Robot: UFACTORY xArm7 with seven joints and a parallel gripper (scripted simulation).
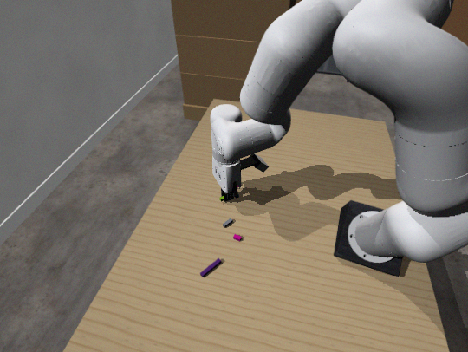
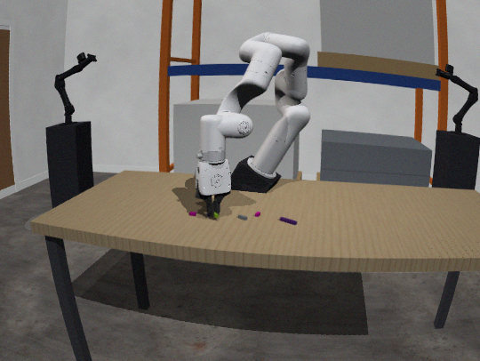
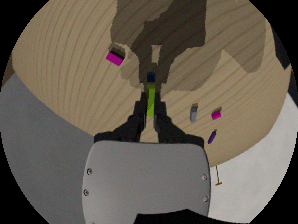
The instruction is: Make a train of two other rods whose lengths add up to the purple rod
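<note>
My gripper is now 3 cm past the blue rod, 3 cm above it and 2 cm to the left of it. Also, from my hand: grey rod (9 cm to the left, 3 cm below, 1 cm behind); then lime rod (2 cm below); then purple rod (23 cm to the left, 3 cm below, 1 cm ahead).
</note>
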